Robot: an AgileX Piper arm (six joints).
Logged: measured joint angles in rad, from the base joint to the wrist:
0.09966, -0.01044, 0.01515, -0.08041, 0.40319, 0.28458
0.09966, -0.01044, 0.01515, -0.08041, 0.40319, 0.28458
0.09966, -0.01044, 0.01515, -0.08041, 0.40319, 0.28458
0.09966, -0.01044, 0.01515, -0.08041, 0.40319, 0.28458
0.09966, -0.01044, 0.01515, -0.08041, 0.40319, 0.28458
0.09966, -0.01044, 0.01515, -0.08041, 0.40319, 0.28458
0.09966, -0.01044, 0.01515, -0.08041, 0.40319, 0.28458
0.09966, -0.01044, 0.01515, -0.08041, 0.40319, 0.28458
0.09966, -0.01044, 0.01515, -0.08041, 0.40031, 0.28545
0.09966, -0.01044, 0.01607, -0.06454, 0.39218, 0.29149
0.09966, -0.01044, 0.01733, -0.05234, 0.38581, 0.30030
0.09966, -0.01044, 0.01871, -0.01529, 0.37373, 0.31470
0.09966, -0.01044, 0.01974, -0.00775, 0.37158, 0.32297
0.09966, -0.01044, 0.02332, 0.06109, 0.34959, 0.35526
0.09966, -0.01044, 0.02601, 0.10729, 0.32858, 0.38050
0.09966, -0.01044, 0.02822, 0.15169, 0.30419, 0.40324
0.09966, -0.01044, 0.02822, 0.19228, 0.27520, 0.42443
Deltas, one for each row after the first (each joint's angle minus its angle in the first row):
0.00000, 0.00000, 0.00000, 0.00000, 0.00000, 0.00000
0.00000, 0.00000, 0.00000, 0.00000, 0.00000, 0.00000
0.00000, 0.00000, 0.00000, 0.00000, 0.00000, 0.00000
0.00000, 0.00000, 0.00000, 0.00000, 0.00000, 0.00000
0.00000, 0.00000, 0.00000, 0.00000, 0.00000, 0.00000
0.00000, 0.00000, 0.00000, 0.00000, 0.00000, 0.00000
0.00000, 0.00000, 0.00000, 0.00000, 0.00000, 0.00000
0.00000, 0.00000, 0.00000, 0.00000, -0.00288, 0.00087
0.00000, 0.00000, 0.00092, 0.01587, -0.01101, 0.00691
0.00000, 0.00000, 0.00218, 0.02807, -0.01738, 0.01572
0.00000, 0.00000, 0.00356, 0.06512, -0.02946, 0.03012
0.00000, 0.00000, 0.00459, 0.07266, -0.03161, 0.03839
0.00000, 0.00000, 0.00817, 0.14150, -0.05360, 0.07068
0.00000, 0.00000, 0.01086, 0.18770, -0.07461, 0.09592
0.00000, 0.00000, 0.01307, 0.23210, -0.09900, 0.11866
0.00000, 0.00000, 0.01307, 0.27269, -0.12799, 0.13985

